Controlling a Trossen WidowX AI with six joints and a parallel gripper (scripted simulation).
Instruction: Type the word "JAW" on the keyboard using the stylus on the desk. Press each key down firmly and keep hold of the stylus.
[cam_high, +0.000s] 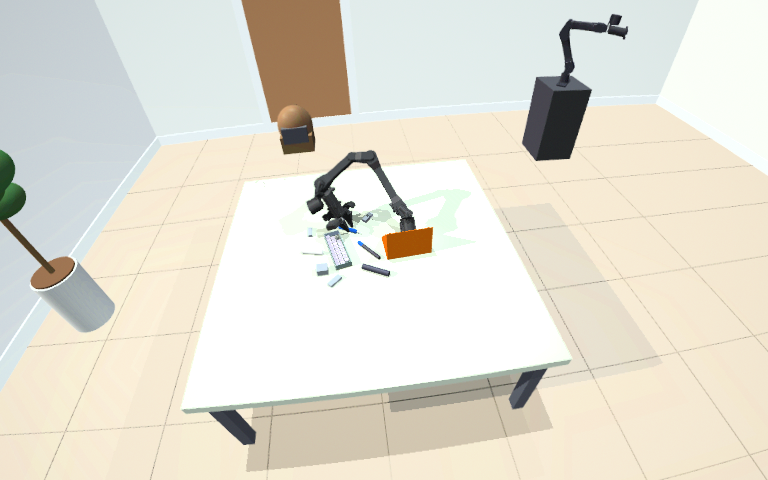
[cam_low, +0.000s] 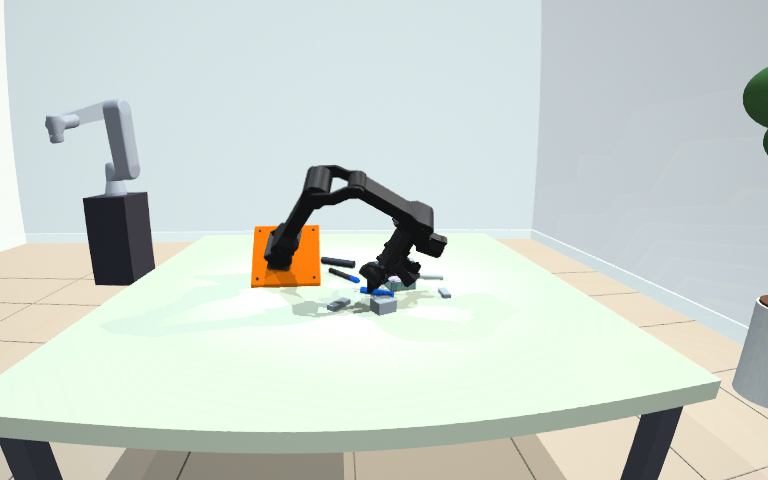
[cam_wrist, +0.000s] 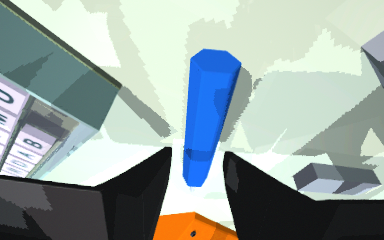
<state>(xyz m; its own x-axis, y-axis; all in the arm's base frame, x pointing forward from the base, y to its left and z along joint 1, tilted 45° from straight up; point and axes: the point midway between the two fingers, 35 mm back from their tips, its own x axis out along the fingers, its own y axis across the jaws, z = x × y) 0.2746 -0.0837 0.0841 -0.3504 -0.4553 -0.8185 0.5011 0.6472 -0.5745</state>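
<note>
Right now my gripper tip is 10 cm short of the j key and 6 cm to the right of it. The rest, counted from my gripper tip: white stick (17 cm ahead, 12 cm to the left); then black-and-blue pen (12 cm to the left, 6 cm behind); then blue stylus (2 cm behind, 1 cm to the left).
</note>
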